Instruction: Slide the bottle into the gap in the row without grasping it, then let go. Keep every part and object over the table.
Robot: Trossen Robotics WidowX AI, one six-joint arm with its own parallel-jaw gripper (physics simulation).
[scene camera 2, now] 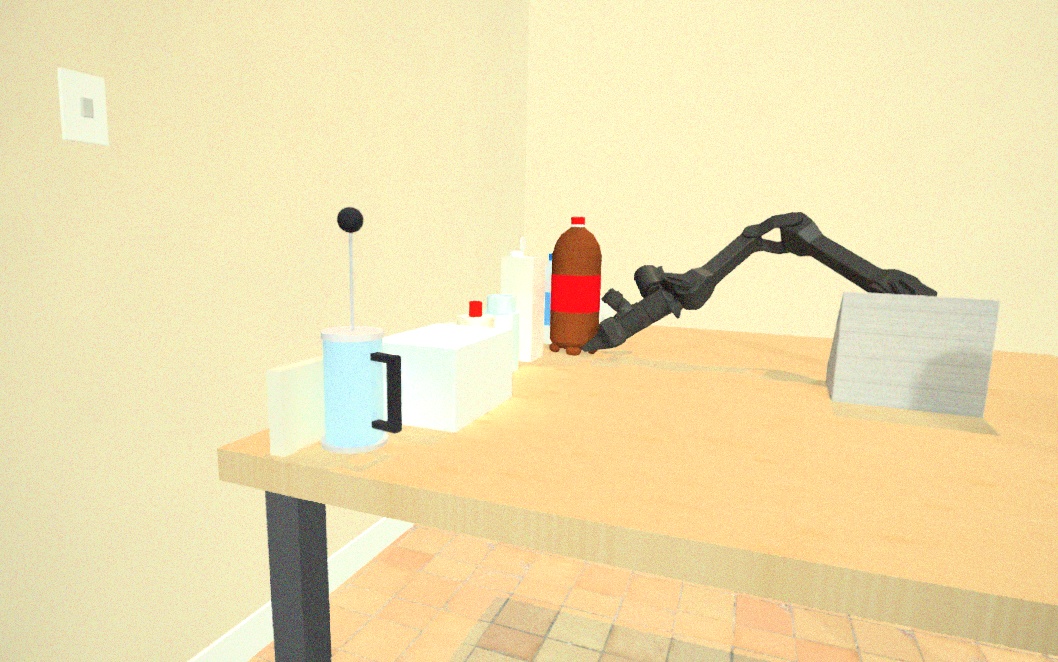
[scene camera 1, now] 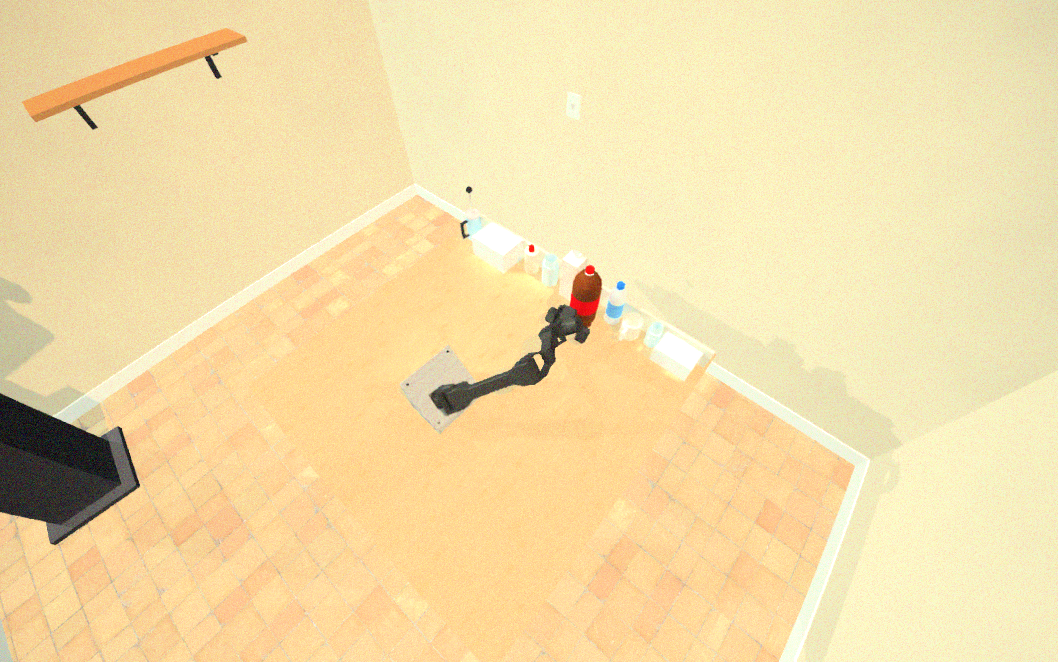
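Where they show: gripper, fingertip midpoint: [scene camera 2: 587,346]; arm's base, link origin: [scene camera 2: 918,344] [scene camera 1: 441,396].
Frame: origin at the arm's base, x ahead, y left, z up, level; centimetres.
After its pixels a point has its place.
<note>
The big brown bottle with a red label and red cap [scene camera 1: 585,295] {x 60.8, y -9.9, z 12.0 cm} [scene camera 2: 575,292] {x 63.3, y -1.9, z 4.6 cm} stands upright at the row. It is between the tall white carton [scene camera 1: 572,269] {x 68.7, y 3.5, z 9.8 cm} [scene camera 2: 518,304] {x 71.2, y 9.3, z 2.5 cm} and the blue-capped bottle [scene camera 1: 615,306] {x 71.8, y -17.3, z 2.7 cm} [scene camera 2: 547,308] {x 74.5, y -12.5, z -0.7 cm}. In scene camera 2 it covers much of the blue-capped bottle. How deep it sits in the gap is hard to tell. My gripper [scene camera 1: 578,323] {x 61.8, y -6.6, z -7.8 cm} [scene camera 2: 600,329] is open and low at the bottle's table side, with its fingers against or very near the lower part. The exact contact is hidden.
A white box [scene camera 1: 497,246] {x 61.4, y 40.8, z 1.7 cm} [scene camera 2: 452,366] {x 57.6, y 54.1, z -0.5 cm}, a red-capped bottle [scene camera 1: 531,259] {x 67.7, y 25.7, z 0.1 cm} and a jar [scene camera 1: 550,270] {x 68.5, y 14.9, z 0.8 cm} stand on one side. A cup [scene camera 1: 630,327] {x 76.0, y -24.2, z -8.5 cm}, another jar [scene camera 1: 654,334] {x 74.8, y -34.9, z -1.1 cm} and a white box [scene camera 1: 676,355] {x 73.2, y -46.3, z -1.3 cm} stand on the other. A French press [scene camera 1: 473,224] {x 63.7, y 60.6, z 0.8 cm} [scene camera 2: 353,390] {x 63.4, y 65.8, z -1.9 cm} stands near the table's end.
</note>
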